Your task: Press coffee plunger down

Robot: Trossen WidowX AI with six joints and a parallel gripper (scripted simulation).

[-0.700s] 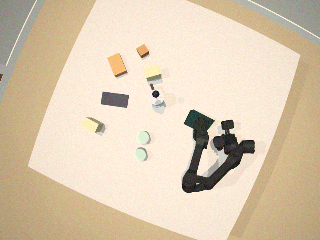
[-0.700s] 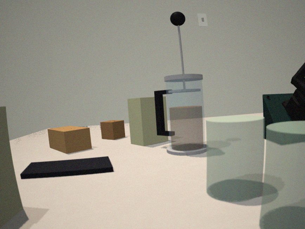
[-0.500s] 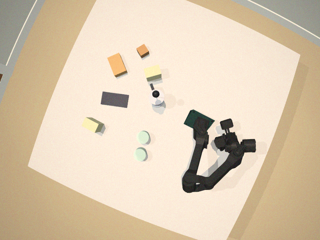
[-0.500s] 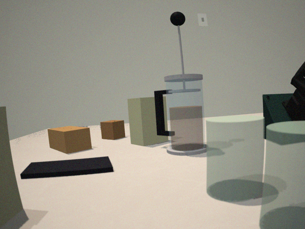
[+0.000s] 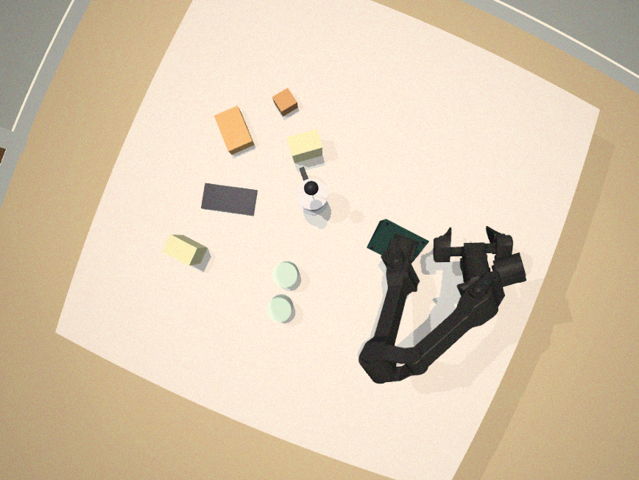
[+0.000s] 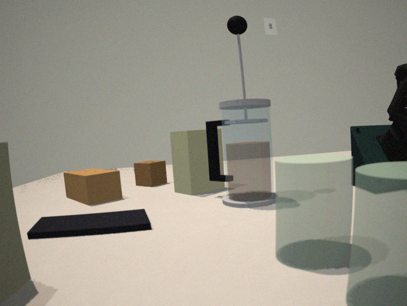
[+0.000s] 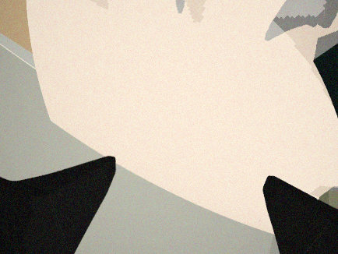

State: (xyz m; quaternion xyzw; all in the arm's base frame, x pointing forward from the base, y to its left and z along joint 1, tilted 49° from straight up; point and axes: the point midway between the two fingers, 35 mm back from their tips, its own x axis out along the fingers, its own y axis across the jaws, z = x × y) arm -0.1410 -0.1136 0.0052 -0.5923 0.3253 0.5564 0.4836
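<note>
Right now my gripper tip is 40 cm short of the glass coffee press, 5 cm to the right of it and 1 cm above it.
</note>
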